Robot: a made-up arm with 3 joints.
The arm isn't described. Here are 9 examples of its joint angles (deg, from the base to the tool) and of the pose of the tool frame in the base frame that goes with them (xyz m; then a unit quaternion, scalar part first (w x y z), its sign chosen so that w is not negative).
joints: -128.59 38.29 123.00
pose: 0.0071 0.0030 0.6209 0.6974 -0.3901 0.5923 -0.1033
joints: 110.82 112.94 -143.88
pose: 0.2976 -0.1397 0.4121 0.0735 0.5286 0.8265 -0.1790
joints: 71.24 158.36 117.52
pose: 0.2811 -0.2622 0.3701 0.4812 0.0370 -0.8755 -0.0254
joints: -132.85 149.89 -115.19
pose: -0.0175 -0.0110 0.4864 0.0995 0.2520 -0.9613 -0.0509
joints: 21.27 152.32 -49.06
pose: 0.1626 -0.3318 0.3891 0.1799 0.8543 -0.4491 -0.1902
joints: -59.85 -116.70 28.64
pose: -0.0141 -0.3145 0.5044 0.3575 0.0707 0.9302 0.0428
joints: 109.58 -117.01 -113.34
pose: 0.2363 -0.0740 0.4730 0.8132 -0.3671 -0.4480 0.0578
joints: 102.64 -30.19 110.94
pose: 0.2829 -0.0860 0.5265 0.2665 0.3561 0.1697 -0.8794
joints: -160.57 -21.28 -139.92
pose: 0.0953 0.0004 0.5754 0.7691 0.2731 0.2656 0.5132
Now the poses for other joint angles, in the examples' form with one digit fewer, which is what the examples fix.
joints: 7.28 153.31 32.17
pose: 0.102 -0.385 0.396 0.426 0.215 -0.854 -0.207
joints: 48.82 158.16 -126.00
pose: 0.208 -0.278 0.398 0.216 -0.913 -0.335 0.088
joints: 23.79 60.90 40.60
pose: 0.149 -0.420 0.496 0.865 -0.030 -0.430 0.257
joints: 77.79 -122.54 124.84
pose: 0.269 -0.142 0.399 0.481 0.239 -0.606 -0.587
